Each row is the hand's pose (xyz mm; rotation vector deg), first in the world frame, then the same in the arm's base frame.
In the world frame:
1: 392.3 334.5 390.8 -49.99 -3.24 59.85
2: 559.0 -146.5 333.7 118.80 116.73 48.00
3: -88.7 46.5 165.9 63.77 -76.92 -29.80
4: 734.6 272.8 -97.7 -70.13 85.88 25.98
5: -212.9 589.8 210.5 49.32 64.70 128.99
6: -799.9 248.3 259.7 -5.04 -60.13 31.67
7: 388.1 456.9 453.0 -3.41 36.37 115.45
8: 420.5 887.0 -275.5 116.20 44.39 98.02
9: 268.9 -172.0 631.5 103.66 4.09 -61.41
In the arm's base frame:
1: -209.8 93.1 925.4 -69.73 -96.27 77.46
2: 194.4 -15.1 1220.9 2.97 122.11 98.52
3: 151.1 -221.9 557.4 124.05 -74.69 54.95
4: 157.4 563.6 983.3 -95.75 -12.34 23.93
5: -291.9 -48.0 264.1 66.33 -47.18 -154.50
6: -69.4 -618.3 -33.9 21.75 -128.39 85.29
7: -343.3 116.3 902.9 -91.51 -22.60 143.14
8: -196.7 786.5 406.7 -13.71 -70.84 -155.59
9: 17.8 -385.1 1147.3 105.30 22.59 42.33

